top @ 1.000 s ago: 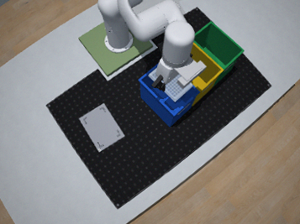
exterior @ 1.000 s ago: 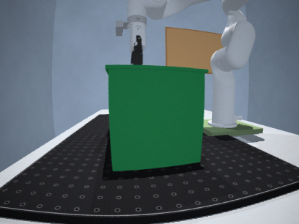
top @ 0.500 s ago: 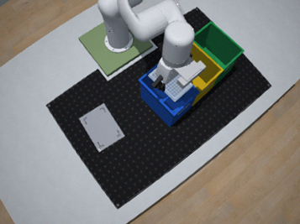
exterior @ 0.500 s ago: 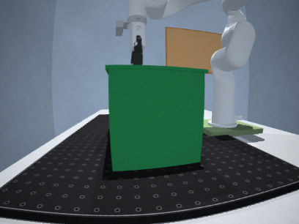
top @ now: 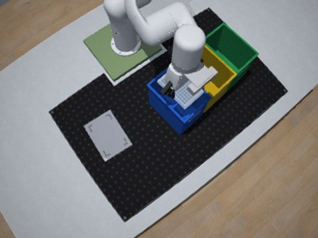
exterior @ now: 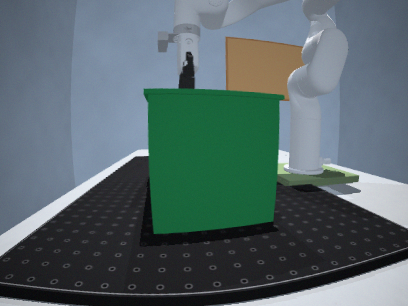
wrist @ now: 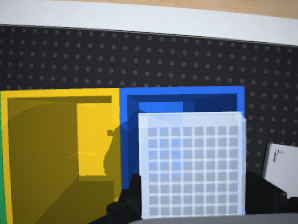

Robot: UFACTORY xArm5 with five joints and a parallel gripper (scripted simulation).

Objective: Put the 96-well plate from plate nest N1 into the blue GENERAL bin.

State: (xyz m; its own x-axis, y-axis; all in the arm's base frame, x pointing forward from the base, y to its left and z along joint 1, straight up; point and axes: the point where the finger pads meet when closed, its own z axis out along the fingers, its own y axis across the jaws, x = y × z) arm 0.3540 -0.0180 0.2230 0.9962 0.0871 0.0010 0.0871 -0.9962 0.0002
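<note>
Now: the blue bin 14 cm below my hand. Also, from my hand: yellow bin 14 cm below, 13 cm to the left, 1 cm behind; then 96-well plate 1 cm below; then green bin 26 cm to the left, 14 cm below, 2 cm behind.
</note>
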